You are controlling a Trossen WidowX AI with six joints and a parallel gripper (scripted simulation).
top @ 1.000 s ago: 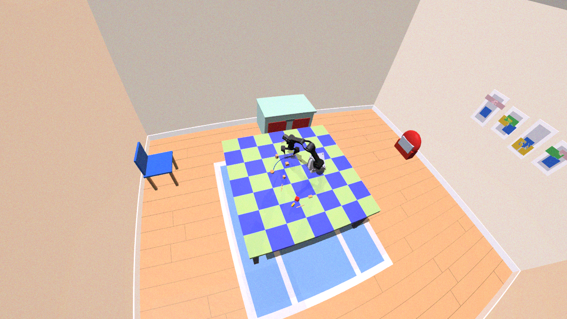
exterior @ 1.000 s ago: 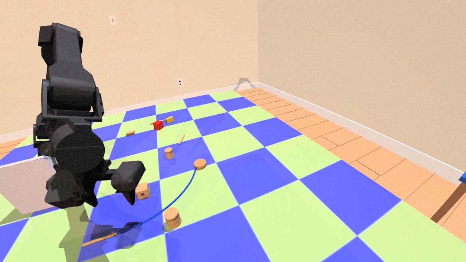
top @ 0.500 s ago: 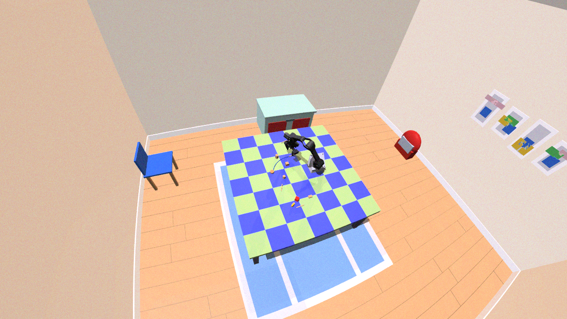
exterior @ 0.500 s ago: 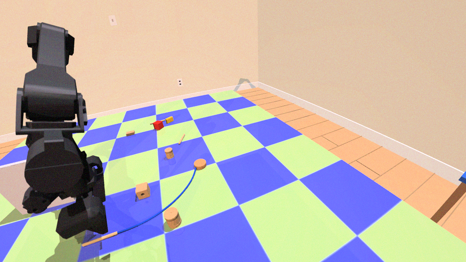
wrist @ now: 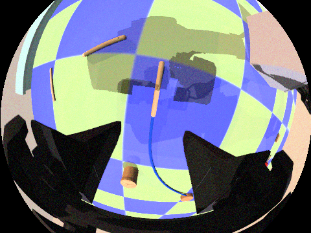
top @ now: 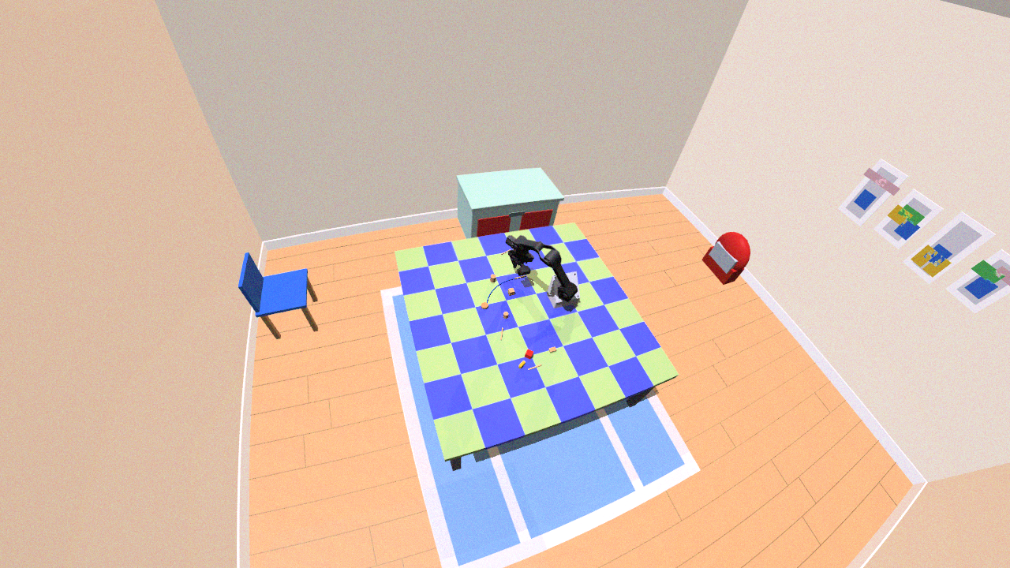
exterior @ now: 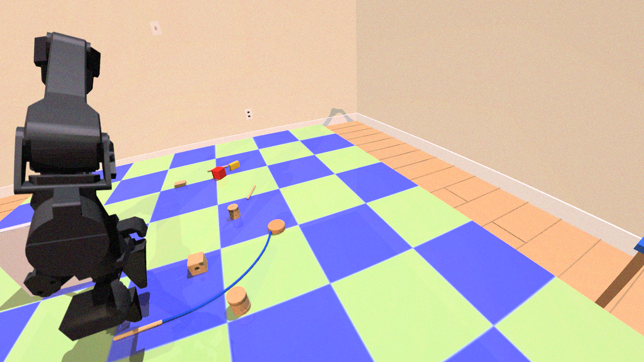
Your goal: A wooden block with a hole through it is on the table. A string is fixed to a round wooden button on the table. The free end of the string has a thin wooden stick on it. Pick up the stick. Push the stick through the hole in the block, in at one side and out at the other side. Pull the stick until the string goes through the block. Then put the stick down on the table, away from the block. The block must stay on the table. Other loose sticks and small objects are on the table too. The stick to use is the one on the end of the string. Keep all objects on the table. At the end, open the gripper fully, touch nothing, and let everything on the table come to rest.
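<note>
Right now the wooden cylinder is 14 cm ahead of my gripper tip, 1 cm to the right of it and 4 cm below it. The rest, counted from my gripper tip: wooden block (6 cm ahead, 11 cm to the left, 5 cm below); then red block (8 cm ahead, 52 cm to the left, 4 cm below); then round wooden button (23 cm ahead, 17 cm to the left, 5 cm below).
</note>
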